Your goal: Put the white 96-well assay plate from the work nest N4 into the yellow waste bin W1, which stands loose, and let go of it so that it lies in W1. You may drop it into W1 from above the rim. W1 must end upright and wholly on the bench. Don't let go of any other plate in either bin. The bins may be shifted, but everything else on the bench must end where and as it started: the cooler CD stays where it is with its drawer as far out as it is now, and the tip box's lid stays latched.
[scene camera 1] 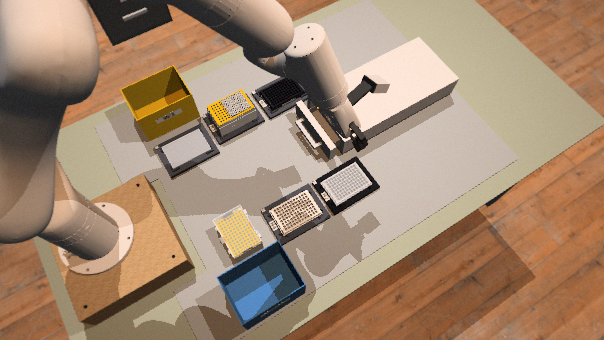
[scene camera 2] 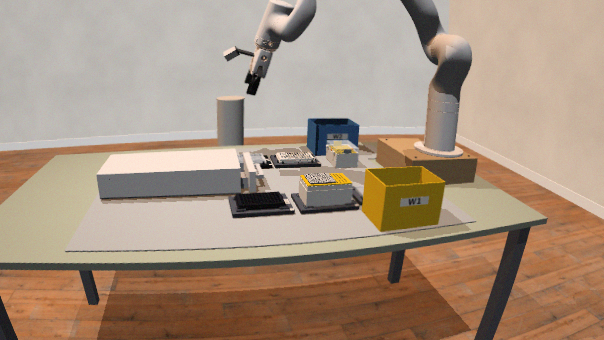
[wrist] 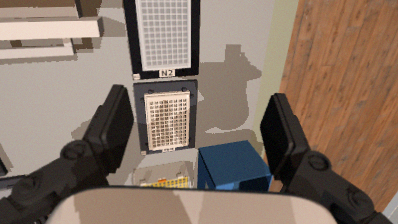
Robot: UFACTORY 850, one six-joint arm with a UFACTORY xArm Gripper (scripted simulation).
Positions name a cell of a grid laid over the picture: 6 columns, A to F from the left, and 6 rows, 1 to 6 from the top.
I see my gripper (scene camera 1: D3), a yellow bin W1 (scene camera 2: D4), a white cooler (scene camera 1: E2), a blue bin (scene camera 1: C6), a black plate (scene camera 1: C2) and a cream plate (scene camera 1: C4).
The yellow bin W1 also shows in scene camera 1 (scene camera 1: B2). The white cooler is seen too in scene camera 2 (scene camera 2: C4). The blue bin shows as well in scene camera 2 (scene camera 2: D3) and in the wrist view (wrist: D5). The wrist view misses the yellow bin W1: it is out of frame. The wrist view does not show the black plate: it is out of frame.
